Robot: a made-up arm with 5 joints.
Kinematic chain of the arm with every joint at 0, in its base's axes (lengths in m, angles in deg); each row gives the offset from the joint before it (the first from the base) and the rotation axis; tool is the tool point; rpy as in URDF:
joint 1: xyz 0.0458 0 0.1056 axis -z
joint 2: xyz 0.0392 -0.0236 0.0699 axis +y
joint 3: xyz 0.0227 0 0.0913 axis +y
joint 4: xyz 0.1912 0 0.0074 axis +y
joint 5: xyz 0.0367 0.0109 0 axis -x
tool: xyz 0 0 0 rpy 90 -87.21 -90
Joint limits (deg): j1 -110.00..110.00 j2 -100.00..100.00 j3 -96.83..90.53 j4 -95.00..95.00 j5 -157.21..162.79
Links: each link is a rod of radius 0.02 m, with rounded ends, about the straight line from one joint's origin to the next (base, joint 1, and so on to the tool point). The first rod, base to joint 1, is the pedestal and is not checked.
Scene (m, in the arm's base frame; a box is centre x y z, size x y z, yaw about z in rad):
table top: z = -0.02
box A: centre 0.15 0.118 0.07 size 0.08 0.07 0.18 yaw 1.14
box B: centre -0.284 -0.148 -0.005 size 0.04 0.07 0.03 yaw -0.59
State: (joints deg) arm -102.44 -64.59 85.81 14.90 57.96
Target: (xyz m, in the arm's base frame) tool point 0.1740 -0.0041 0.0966
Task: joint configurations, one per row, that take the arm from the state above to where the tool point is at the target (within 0.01 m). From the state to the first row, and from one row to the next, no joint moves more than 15 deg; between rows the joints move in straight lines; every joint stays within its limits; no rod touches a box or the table.
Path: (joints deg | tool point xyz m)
1: -88.43 -66.00 80.46 16.03 56.91 | 0.0635 0.1832 0.1742
2: -74.41 -67.40 75.12 17.16 55.86 | 0.1084 0.1771 0.1978
3: -60.40 -68.81 69.77 18.29 54.81 | 0.1498 0.1574 0.2218
4: -46.38 -70.22 64.42 19.42 53.76 | 0.1834 0.1260 0.2458
5: -32.37 -71.63 59.07 20.55 52.71 | 0.2055 0.0862 0.2695
6: -18.36 -73.03 53.73 21.68 51.66 | 0.2142 0.0425 0.2925
7: -13.52 -65.32 65.99 34.18 53.76 | 0.2307 0.0314 0.2184
8: -8.69 -57.60 78.26 46.68 55.86 | 0.2157 0.0131 0.1492
9: -3.85 -49.89 90.53 59.18 57.96 | 0.1740 -0.0041 0.0966

